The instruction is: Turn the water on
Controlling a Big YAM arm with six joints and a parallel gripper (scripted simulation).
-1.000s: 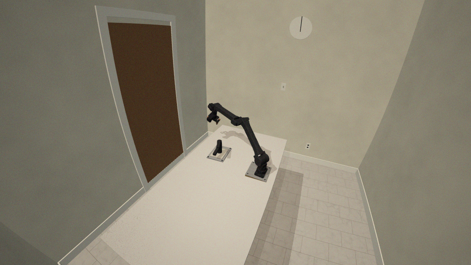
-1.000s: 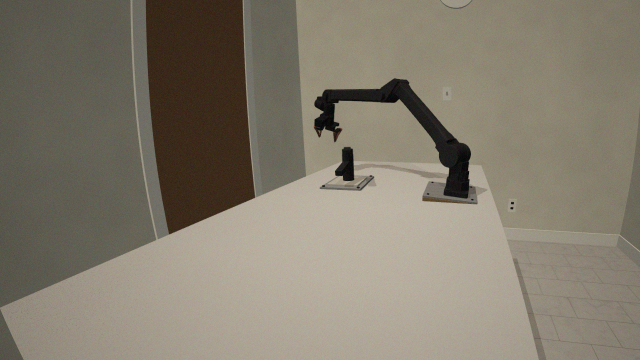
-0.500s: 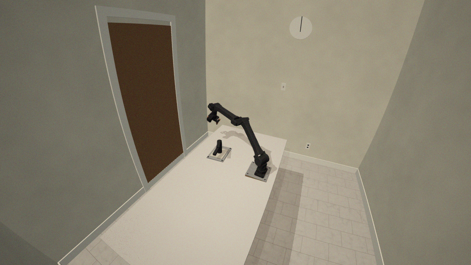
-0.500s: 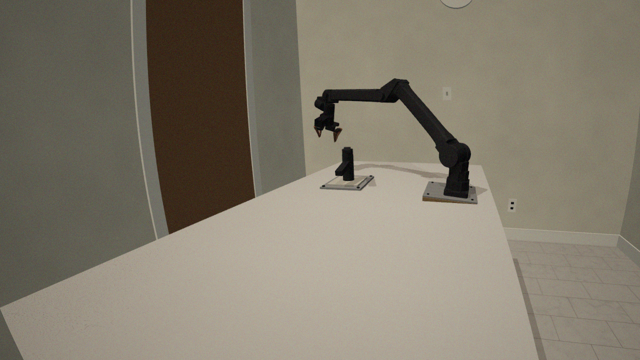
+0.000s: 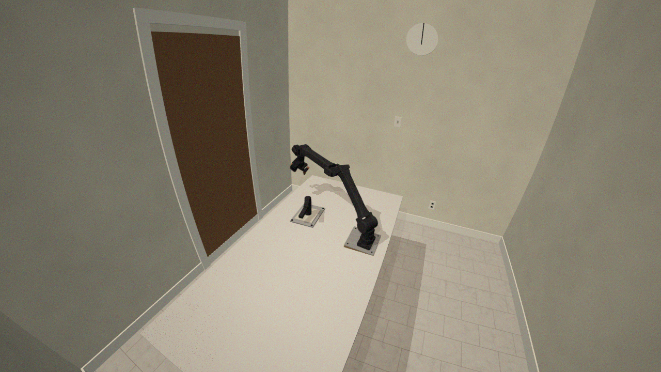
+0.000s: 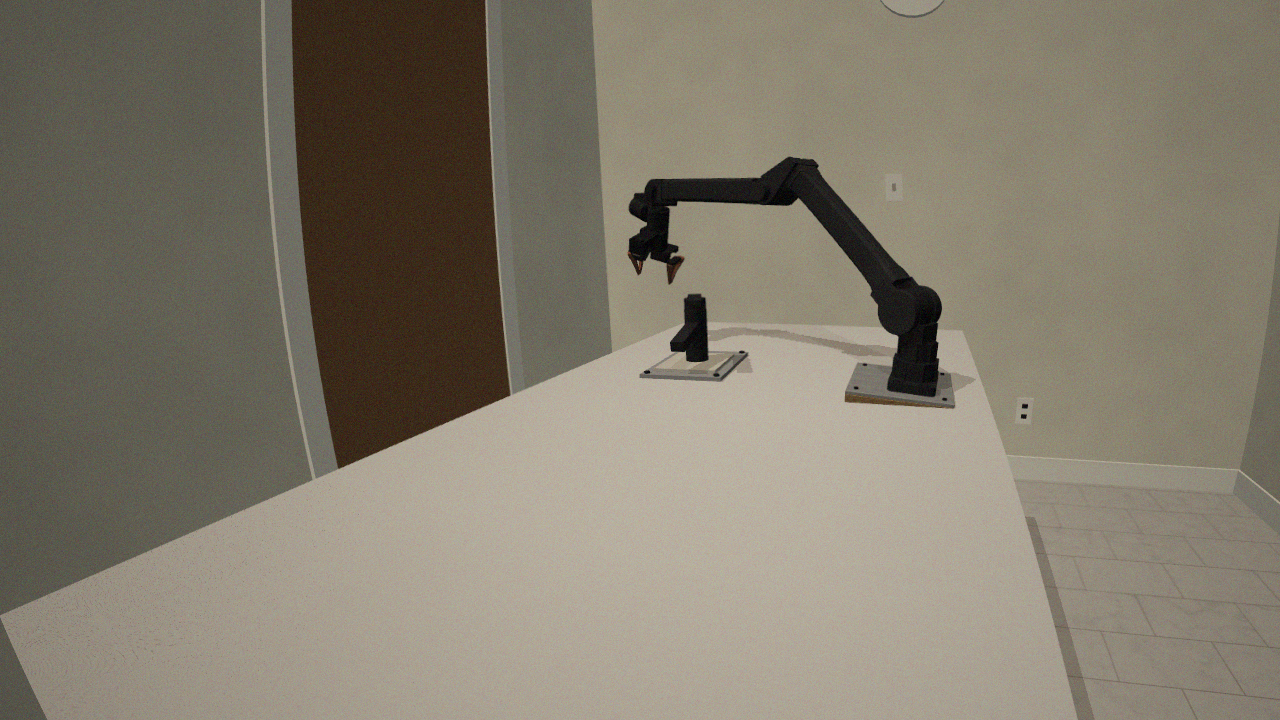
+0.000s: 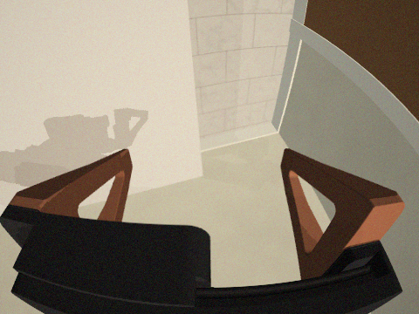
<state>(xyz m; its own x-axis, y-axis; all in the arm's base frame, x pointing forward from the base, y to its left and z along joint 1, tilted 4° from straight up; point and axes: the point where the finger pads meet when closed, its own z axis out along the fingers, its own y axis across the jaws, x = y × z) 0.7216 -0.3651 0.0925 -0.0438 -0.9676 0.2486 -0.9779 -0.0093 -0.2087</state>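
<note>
My gripper is now 27 cm past the lever, 33 cm to the right of it and 2 cm above it. From my hand the other things lie so: black tap: 26 cm behind, 30 cm to the left, 7 cm below.
</note>
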